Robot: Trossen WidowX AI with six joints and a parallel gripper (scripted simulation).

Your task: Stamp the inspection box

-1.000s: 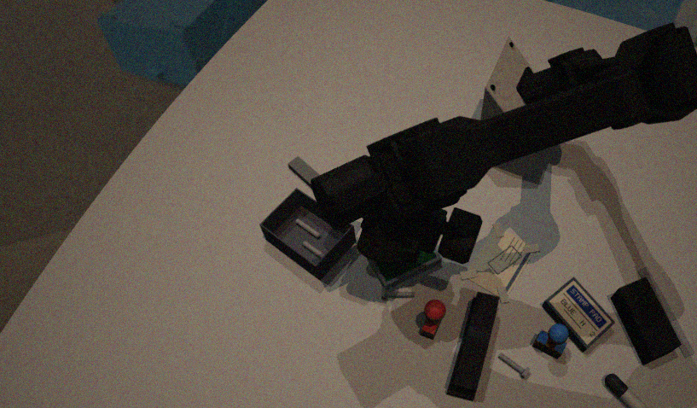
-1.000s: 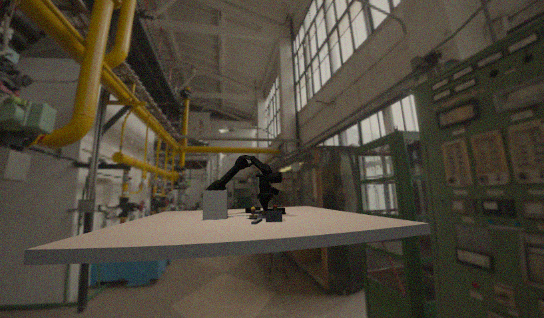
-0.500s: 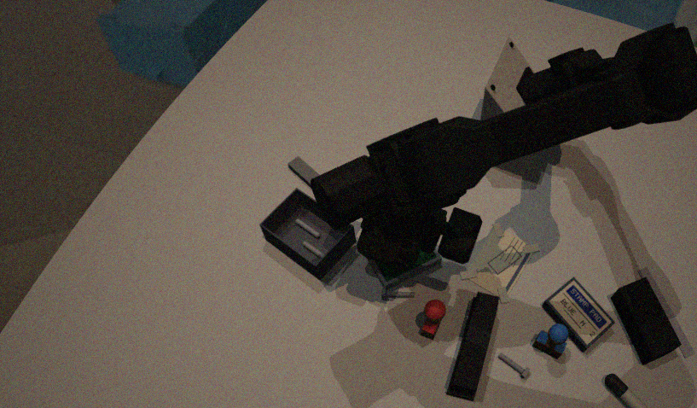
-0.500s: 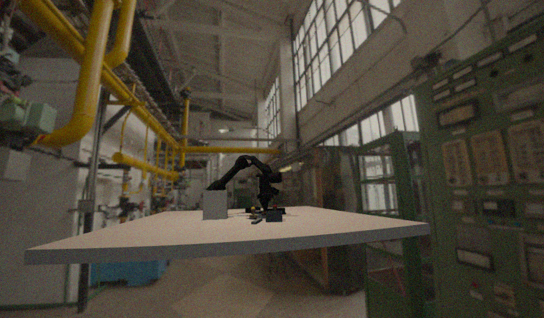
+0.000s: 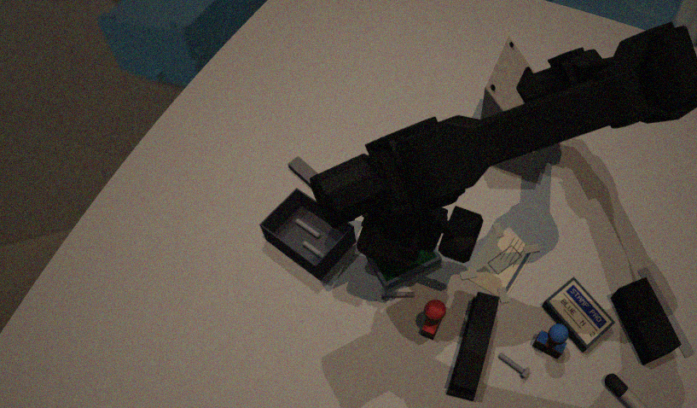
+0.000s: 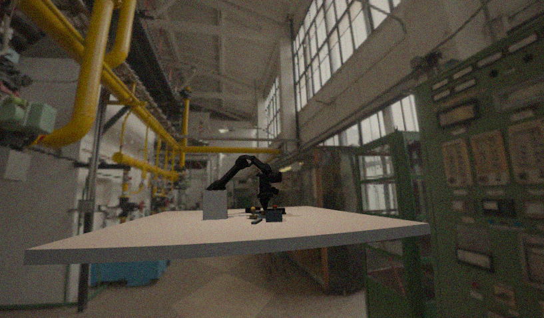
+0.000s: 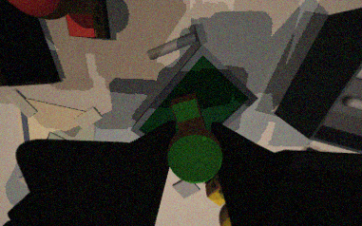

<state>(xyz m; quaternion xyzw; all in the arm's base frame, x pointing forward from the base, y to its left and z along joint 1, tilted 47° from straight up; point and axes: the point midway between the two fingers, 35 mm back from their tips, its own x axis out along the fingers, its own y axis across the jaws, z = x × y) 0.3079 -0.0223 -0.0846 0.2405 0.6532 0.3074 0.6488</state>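
Right now the green ink pad is 3 cm below my gripper tip. Round my gripper tip: red-knobbed stamp (8 cm to the left, 7 cm ahead, 2 cm below); green-knobbed stamp (right at my gripper tip); yellow-knobbed stamp (7 cm behind, 4 cm to the right, 2 cm below).
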